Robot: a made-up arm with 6 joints.
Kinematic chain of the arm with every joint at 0, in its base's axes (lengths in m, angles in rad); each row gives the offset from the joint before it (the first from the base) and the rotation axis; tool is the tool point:
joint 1: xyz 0 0 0.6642 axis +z
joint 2: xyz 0.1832 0 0 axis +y
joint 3: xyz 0 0 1.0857 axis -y
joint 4: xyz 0 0 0.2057 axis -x
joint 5: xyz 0.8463 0 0 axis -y
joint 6: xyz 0.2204 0 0 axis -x
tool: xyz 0 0 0
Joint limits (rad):
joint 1: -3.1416..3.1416
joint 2: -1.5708..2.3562
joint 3: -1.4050..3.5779
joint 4: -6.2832..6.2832
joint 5: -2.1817..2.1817
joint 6: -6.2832..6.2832
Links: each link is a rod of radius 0.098 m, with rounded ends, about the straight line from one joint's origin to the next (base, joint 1, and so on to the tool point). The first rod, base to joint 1, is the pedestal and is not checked.
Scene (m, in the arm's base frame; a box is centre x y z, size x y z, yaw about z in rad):
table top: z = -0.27
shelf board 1: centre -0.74 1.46 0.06 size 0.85 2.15 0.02 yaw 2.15
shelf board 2: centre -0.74 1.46 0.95 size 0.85 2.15 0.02 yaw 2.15
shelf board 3: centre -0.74 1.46 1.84 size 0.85 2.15 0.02 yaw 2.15
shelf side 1: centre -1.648 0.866 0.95 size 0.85 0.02 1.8 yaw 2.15
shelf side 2: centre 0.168 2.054 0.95 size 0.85 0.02 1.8 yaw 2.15
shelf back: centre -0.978 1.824 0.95 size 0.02 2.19 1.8 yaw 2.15
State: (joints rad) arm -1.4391 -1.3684 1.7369 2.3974 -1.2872 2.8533
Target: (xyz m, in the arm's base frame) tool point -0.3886 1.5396 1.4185
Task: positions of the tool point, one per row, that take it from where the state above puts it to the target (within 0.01 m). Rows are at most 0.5 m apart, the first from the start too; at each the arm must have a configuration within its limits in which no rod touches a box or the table.
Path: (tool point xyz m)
1: -0.2555 1.6892 0.5296
2: -0.1427 1.5755 0.5162
3: -0.0460 1.4296 0.5153
4: 0.0298 1.2569 0.5278
5: 0.0809 1.0638 0.5542
6: 0.0295 1.1132 0.9800
7: -0.0392 1.0054 1.4185
8: -0.1272 1.2254 1.4386
9: -0.2469 1.4068 1.4382
10: -0.3886 1.5396 1.4186

